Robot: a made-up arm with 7 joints. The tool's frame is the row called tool.
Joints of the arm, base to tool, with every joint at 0 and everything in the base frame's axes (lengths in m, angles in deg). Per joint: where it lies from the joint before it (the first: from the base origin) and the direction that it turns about. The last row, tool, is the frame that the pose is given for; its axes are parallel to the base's.
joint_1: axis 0 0.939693 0.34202 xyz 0 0 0
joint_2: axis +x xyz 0 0 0
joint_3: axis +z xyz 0 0 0
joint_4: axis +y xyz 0.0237 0 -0.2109
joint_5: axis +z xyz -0.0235 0 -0.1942
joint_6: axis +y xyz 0 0 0
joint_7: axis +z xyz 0 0 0
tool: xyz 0 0 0
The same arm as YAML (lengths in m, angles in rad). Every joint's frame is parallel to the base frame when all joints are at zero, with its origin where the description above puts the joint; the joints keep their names.
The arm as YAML. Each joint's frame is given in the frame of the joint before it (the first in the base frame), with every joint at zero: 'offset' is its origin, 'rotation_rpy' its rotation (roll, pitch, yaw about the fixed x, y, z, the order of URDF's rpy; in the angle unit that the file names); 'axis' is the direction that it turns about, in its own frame. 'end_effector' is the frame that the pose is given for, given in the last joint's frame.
length_unit: m
angle_unit: rad
chain:
  - id: joint_1
    offset: [0.0, 0.0, 0.0]
    rotation_rpy: [0.0, 0.0, 0.0]
    axis: [0.0, 0.9397, 0.342]
  - id: joint_2
    offset: [0.0, 0.0, 0.0]
    rotation_rpy: [0.0, 0.0, 0.0]
    axis: [1.0, 0.0, 0.0]
  - id: joint_3
    offset: [0.0, 0.0, 0.0]
    rotation_rpy: [0.0, 0.0, 0.0]
    axis: [0.0, 0.0, 1.0]
  - id: joint_4
    offset: [0.0237, 0.0, -0.2109]
    rotation_rpy: [0.0, 0.0, 0.0]
    axis: [0.0, 1.0, 0.0]
  - id: joint_5
    offset: [-0.0235, 0.0, -0.1942]
    rotation_rpy: [0.0, 0.0, 0.0]
    axis: [0.0, 0.0, 1.0]
  - id: joint_6
    offset: [0.0, 0.0, 0.0]
    rotation_rpy: [0.0, 0.0, 0.0]
    axis: [0.0, 1.0, 0.0]
  - id: joint_7
    offset: [0.0, 0.0, 0.0]
    rotation_rpy: [0.0, 0.0, 0.0]
    axis: [0.0, 0.0, 1.0]
end_effector:
  offset: [0.0, 0.0, 0.0]
  rotation_rpy: [0.0, 0.0, 0.0]

